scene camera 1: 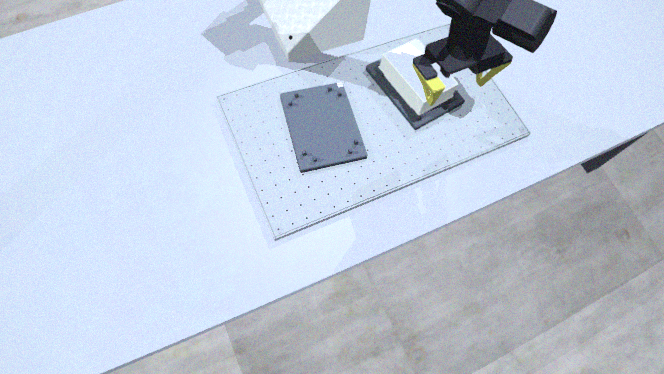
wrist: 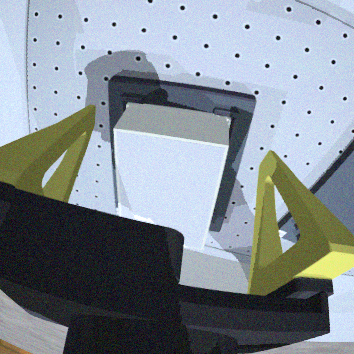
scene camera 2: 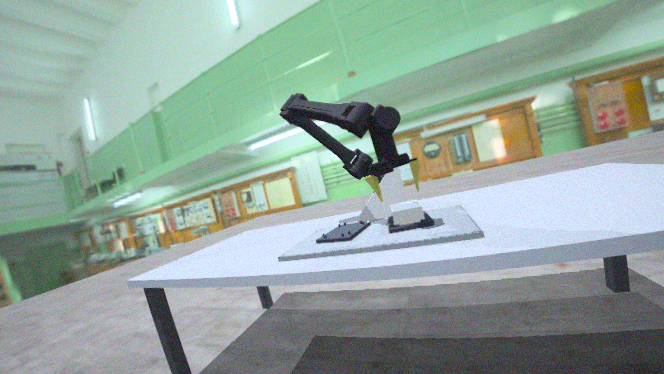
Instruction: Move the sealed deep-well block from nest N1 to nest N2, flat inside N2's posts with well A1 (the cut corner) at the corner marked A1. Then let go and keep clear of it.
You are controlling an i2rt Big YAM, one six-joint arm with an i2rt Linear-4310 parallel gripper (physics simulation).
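Places are measured from the arm's base along level axes (x right, y ahead, z up), in millimetres.
Pixels of known places: gripper, fingertip midpoint: [scene camera 1: 454, 93] [wrist: 181, 134] [scene camera 2: 399, 196]; arm's base, link origin: [scene camera 2: 384, 182].
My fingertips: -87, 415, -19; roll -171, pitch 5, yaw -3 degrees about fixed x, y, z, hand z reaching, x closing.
For each thing: its middle in the pictures, then the offset to it from my fingertips, as dx, dy, dz. "*": a spot on its surface instead. Level surfaces: height alone.
- white sealed deep-well block, body centre: [wrist: 168, 182] [scene camera 1: 417, 75] [scene camera 2: 406, 212] -1, -92, -62
- dark nest N1, body centre: [wrist: 172, 165] [scene camera 1: 414, 83] [scene camera 2: 408, 219] -1, -92, -86
- small white patch, surface spot: [scene camera 1: 340, 85] * +135, -143, -83
- white table, surface height: dz -108
The white sealed deep-well block [scene camera 1: 402, 67] [scene camera 2: 407, 213] [wrist: 172, 175] sits in the dark nest N1 [scene camera 1: 417, 122] [wrist: 185, 89] and looks flat. I cannot make out its cut corner. The other dark nest, N2 [scene camera 1: 322, 125] [scene camera 2: 343, 232] [wrist: 337, 177], has small posts near its corners and no block on it. A small white patch [scene camera 1: 340, 85] lies at one N2 corner; no lettering is readable. My gripper [scene camera 1: 456, 93] [scene camera 2: 400, 195] [wrist: 181, 134] is open and empty, with its yellow fingers above the block. In the wrist view they appear on either side of it.
Both nests are on a perforated board [scene camera 1: 320, 215] [scene camera 2: 450, 240] [wrist: 295, 85] on the white table [scene camera 1: 150, 200] [scene camera 2: 210, 270]. A white angular body [scene camera 1: 345, 30] [scene camera 2: 372, 207] stands behind the board, close to its back edge.
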